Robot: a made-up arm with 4 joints.
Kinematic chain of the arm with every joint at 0, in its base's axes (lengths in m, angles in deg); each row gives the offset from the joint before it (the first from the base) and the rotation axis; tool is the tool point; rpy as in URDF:
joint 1: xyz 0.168 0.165 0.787 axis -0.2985 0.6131 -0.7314
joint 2: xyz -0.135 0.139 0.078 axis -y
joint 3: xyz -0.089 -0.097 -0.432 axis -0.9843 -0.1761 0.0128
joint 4: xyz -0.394 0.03 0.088 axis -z
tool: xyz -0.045 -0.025 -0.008 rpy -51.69 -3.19 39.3
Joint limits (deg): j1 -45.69..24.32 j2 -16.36..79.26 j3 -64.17..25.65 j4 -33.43..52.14
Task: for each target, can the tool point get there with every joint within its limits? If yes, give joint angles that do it. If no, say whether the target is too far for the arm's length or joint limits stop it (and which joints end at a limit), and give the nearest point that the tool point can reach.
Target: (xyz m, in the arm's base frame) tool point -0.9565 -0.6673 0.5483
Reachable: no: too far | nearest point -0.4397 -0.0933 0.5046 | short by 0.774 m
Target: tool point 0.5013 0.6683 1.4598
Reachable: no: joint limits stop it (at a limit: joint 1, joint 2, joint 3, joint 4) | nearest point 0.4242 0.5192 0.4318 | short by 1.042 m
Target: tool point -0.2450 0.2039 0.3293
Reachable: yes | joints 5.89 34.92 -25.72 21.05
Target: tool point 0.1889 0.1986 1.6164
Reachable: no: joint limits stop it (at a limit: joint 1, joint 2, joint 3, joint 4) | nearest point -0.4996 0.3408 0.9109 | short by 0.996 m
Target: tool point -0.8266 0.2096 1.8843
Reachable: no: too far | nearest point -0.5002 0.3406 0.9107 | short by 1.035 m
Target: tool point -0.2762 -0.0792 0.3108
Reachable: yes | joints -37.76 -3.15 -47.57 -10.99
